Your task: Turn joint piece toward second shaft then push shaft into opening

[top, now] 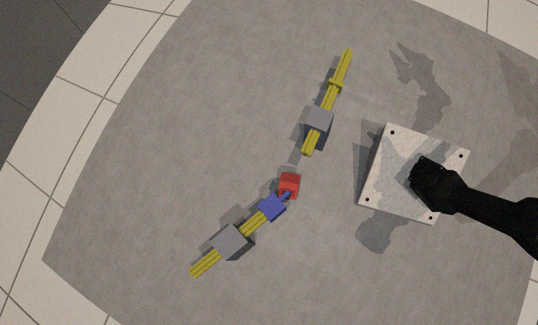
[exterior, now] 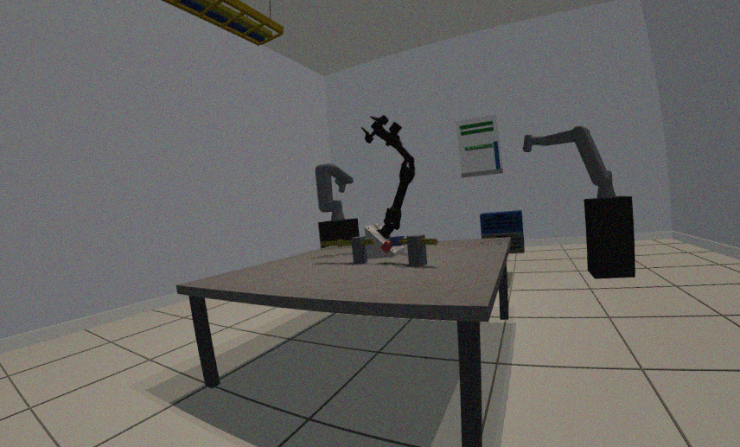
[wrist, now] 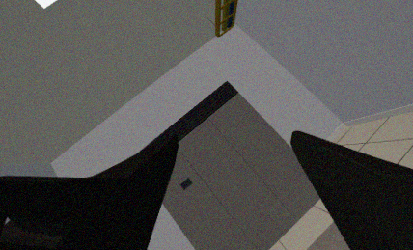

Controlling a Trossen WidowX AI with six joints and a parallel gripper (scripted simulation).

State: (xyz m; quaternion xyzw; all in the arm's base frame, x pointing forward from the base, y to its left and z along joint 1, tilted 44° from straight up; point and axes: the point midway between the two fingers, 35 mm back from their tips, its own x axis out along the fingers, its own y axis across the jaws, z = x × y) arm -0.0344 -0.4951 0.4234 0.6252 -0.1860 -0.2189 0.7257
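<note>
My gripper tip is 690 mm above the dark red joint piece, 340 mm short of it and 210 mm to the right of it.
</note>
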